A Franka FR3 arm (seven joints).
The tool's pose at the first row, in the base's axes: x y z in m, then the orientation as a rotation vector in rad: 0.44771, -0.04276, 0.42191, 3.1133, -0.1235, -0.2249
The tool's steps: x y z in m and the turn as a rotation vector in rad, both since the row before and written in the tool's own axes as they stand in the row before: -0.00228, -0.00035, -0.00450, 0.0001, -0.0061, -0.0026; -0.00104, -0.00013, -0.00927, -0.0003, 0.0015, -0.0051; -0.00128, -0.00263, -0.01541, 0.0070, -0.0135, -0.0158; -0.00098, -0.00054, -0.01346, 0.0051, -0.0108, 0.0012; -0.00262, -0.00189, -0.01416, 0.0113, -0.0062, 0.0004; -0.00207, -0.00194, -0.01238, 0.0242, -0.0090, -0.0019; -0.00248, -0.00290, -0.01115, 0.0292, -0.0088, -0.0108; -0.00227, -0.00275, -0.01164, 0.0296, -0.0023, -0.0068; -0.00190, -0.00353, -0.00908, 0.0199, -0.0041, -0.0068; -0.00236, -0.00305, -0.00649, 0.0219, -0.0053, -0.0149
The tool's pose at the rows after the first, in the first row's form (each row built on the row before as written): 0.44614, -0.04217, 0.42668, 3.1133, -0.1196, -0.2345; 0.44652, -0.04185, 0.43600, 3.1138, -0.1116, -0.2323; 0.44773, -0.03895, 0.45137, 3.1215, -0.0882, -0.2538; 0.44897, -0.03830, 0.46480, 3.1253, -0.0909, -0.2709; 0.44894, -0.03629, 0.47918, -3.1196, 0.0929, 0.2796; 0.44922, -0.03440, 0.49174, -3.0940, 0.0925, 0.2902; 0.44903, -0.03179, 0.50323, -3.0630, 0.0790, 0.2993; 0.44919, -0.02973, 0.51523, -3.0329, 0.0722, 0.2985; 0.44927, -0.02703, 0.52478, -3.0121, 0.0642, 0.3016; 0.44839, -0.02469, 0.53190, -2.9886, 0.0443, 0.3054
